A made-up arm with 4 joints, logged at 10 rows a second.
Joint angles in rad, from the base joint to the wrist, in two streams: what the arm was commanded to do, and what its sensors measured. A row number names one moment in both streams.
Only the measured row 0 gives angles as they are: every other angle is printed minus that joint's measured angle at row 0.
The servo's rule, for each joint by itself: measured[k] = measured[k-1] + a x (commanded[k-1-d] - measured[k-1]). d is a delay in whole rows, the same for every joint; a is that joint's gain. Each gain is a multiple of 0.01, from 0.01 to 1. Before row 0 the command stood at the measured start. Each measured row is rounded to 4 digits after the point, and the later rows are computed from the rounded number. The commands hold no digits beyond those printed.
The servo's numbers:
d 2
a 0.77 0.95 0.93 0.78
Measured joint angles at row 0:
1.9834, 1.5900, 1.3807, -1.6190
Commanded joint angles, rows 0 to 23:
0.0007, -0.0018, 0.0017, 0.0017
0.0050, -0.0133, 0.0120, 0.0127
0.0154, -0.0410, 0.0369, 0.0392
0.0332, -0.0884, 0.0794, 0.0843
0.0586, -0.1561, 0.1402, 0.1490
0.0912, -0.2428, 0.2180, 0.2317
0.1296, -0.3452, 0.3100, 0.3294
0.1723, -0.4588, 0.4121, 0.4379
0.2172, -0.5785, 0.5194, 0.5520
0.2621, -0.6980, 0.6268, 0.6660
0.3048, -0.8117, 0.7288, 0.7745
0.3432, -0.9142, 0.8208, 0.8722
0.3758, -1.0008, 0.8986, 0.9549
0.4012, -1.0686, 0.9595, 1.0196
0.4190, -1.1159, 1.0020, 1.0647
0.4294, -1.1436, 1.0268, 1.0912
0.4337, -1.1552, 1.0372, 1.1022
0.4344, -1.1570, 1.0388, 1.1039
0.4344, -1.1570, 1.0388, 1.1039
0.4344, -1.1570, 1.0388, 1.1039
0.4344, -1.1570, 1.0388, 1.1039
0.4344, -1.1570, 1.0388, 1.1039
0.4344, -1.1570, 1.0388, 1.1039
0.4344, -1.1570, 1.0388, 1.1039
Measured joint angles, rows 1 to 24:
0.0000, 0.0000, 0.0000, 0.0000
0.0000, 0.0000, 0.0000, 0.0000
0.0005, -0.0017, 0.0016, 0.0013
0.0040, -0.0127, 0.0113, 0.0102
0.0128, -0.0396, 0.0351, 0.0328
0.0285, -0.0860, 0.0763, 0.0730
0.0517, -0.1526, 0.1357, 0.1323
0.0821, -0.2383, 0.2122, 0.2098
0.1187, -0.3399, 0.3032, 0.3031
0.1600, -0.4529, 0.4045, 0.4082
0.2040, -0.5722, 0.5114, 0.5204
0.2487, -0.6917, 0.6187, 0.6340
0.2919, -0.8057, 0.7211, 0.7436
0.3314, -0.9088, 0.8138, 0.8439
0.3656, -0.9962, 0.8927, 0.9305
0.3930, -1.0650, 0.9548, 1.0000
0.4130, -1.1134, 0.9987, 1.0505
0.4256, -1.1421, 1.0248, 1.0822
0.4318, -1.1545, 1.0363, 1.0978
0.4338, -1.1569, 1.0386, 1.1026
0.4343, -1.1570, 1.0388, 1.1036
0.4344, -1.1570, 1.0388, 1.1038
0.4344, -1.1570, 1.0388, 1.1039
0.4344, -1.1570, 1.0388, 1.1039

